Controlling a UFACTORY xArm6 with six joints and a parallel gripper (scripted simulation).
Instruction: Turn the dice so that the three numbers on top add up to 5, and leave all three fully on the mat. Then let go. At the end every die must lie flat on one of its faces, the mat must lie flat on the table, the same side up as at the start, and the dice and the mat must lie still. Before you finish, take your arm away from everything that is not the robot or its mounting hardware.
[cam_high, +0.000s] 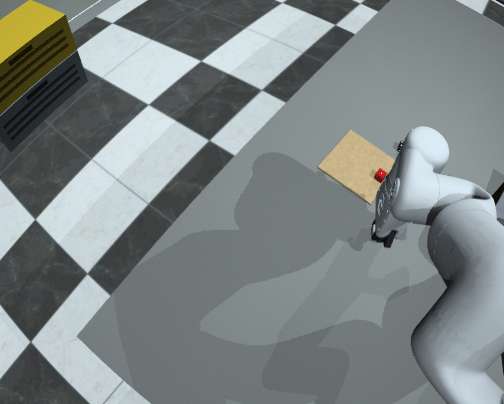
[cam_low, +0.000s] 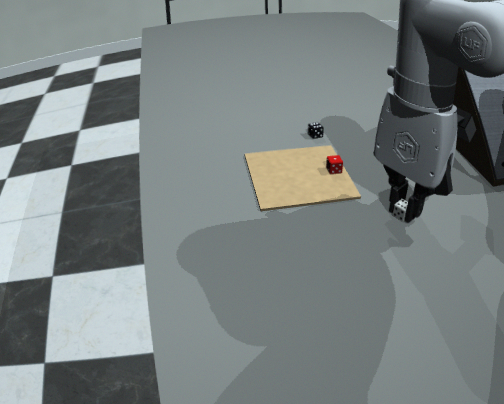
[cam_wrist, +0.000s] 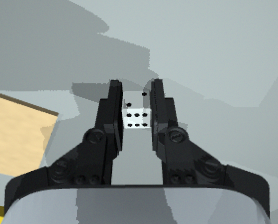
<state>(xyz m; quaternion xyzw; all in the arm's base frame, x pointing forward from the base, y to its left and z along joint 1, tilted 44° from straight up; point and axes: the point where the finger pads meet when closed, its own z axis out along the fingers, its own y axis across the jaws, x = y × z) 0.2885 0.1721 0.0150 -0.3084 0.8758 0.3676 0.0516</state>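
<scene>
The red die is 80 mm ahead of my hand, 110 mm to the right of it and 10 mm below it. Also, from my hand: white die (10 mm ahead, 10 mm below); tan mat (130 mm ahead, 100 mm to the right, 20 mm below); black die (80 mm ahead, 220 mm to the right, 10 mm below).
</scene>
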